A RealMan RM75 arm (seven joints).
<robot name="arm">
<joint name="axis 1" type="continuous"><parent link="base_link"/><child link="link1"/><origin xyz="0 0 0.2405"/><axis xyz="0 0 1"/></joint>
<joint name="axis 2" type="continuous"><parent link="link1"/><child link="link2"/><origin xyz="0 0 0"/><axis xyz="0 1 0"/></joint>
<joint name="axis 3" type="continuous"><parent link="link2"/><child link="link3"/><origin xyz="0 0 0.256"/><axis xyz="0 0 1"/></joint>
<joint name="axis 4" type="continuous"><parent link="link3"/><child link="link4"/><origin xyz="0 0 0"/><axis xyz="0 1 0"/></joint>
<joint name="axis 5" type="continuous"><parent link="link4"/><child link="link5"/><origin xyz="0 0 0.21"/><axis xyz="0 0 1"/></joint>
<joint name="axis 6" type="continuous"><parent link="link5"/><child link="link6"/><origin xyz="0 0 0"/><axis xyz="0 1 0"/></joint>
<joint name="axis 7" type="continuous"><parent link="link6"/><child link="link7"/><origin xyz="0 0 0.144"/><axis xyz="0 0 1"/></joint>
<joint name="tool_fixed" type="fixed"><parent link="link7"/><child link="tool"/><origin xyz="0 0 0"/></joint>
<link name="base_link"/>
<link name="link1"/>
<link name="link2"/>
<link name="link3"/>
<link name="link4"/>
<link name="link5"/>
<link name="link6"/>
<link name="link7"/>
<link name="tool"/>
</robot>
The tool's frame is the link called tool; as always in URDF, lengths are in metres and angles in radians. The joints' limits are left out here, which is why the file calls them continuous.
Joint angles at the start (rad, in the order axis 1, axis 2, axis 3, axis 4, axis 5, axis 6, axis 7): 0.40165, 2.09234, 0.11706, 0.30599, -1.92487, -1.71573, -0.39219
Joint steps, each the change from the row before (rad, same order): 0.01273, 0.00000, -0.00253, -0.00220, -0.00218, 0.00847, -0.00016; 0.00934, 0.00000, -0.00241, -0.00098, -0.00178, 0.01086, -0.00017; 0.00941, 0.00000, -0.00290, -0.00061, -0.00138, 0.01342, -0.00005; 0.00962, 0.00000, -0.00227, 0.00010, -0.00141, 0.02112, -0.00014; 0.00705, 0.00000, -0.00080, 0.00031, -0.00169, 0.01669, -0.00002; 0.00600, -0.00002, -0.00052, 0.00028, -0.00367, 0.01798, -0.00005; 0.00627, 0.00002, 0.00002, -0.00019, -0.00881, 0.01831, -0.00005; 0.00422, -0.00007, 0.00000, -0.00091, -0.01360, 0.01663, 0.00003; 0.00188, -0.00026, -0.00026, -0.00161, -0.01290, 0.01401, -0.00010; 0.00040, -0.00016, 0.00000, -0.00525, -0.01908, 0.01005, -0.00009
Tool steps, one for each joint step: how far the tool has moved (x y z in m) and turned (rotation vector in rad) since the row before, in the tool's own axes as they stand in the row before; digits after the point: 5 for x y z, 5 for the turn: 0.00059, 0.00095, 0.00415, -0.01378, -0.00410, -0.00175; 0.00094, 0.00113, 0.00306, -0.01242, 0.00099, -0.00073; 0.00122, 0.00132, 0.00308, -0.01344, 0.00330, -0.00038; 0.00213, 0.00173, 0.00323, -0.01573, 0.01007, -0.00017; 0.00165, 0.00129, 0.00244, -0.01171, 0.00827, -0.00009; 0.00176, 0.00155, 0.00208, -0.01331, 0.00970, -0.00012; 0.00153, 0.00208, 0.00217, -0.01784, 0.00800, -0.00057; 0.00127, 0.00248, 0.00137, -0.02089, 0.00671, -0.00109; 0.00124, 0.00212, 0.00046, -0.01863, 0.00693, -0.00193; 0.00094, 0.00219, -0.00035, -0.02248, 0.00360, -0.00508
